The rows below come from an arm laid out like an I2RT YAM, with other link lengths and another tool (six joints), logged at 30 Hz.
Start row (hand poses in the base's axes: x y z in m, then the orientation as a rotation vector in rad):
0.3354 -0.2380 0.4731 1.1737 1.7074 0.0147
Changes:
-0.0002 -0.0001 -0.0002 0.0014 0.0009 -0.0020
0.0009 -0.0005 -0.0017 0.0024 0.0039 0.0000
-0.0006 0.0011 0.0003 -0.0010 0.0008 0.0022
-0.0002 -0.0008 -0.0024 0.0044 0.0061 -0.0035
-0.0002 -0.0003 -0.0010 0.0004 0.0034 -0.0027
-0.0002 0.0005 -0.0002 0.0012 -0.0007 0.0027
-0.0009 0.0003 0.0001 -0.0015 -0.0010 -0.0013
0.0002 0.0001 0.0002 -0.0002 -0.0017 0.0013
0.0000 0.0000 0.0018 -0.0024 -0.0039 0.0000
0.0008 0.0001 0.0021 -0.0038 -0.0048 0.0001
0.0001 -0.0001 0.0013 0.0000 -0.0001 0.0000
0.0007 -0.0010 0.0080 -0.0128 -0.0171 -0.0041
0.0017 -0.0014 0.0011 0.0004 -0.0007 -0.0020
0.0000 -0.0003 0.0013 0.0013 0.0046 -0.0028
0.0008 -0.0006 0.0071 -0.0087 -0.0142 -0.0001
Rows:
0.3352 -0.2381 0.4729 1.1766 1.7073 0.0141
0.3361 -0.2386 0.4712 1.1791 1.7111 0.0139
0.3355 -0.2375 0.4715 1.1766 1.7129 0.0139
0.3353 -0.2383 0.4691 1.1840 1.7169 0.0120
0.3351 -0.2386 0.4681 1.1873 1.7183 0.0087
0.3349 -0.2381 0.4679 1.1857 1.7195 0.0118
0.3340 -0.2378 0.4680 1.1855 1.7176 0.0103
0.3342 -0.2377 0.4682 1.1839 1.7169 0.0119
0.3342 -0.2377 0.4700 1.1814 1.7131 0.0121
0.3350 -0.2376 0.4721 1.1776 1.7083 0.0117
0.3351 -0.2377 0.4734 1.1776 1.7082 0.0118
0.3358 -0.2387 0.4814 1.1684 1.6886 0.0084
0.3375 -0.2401 0.4825 1.1703 1.6869 0.0079
0.3375 -0.2404 0.4838 1.1745 1.6895 0.0046
0.3383 -0.2410 0.4909 1.1655 1.6755 0.0055

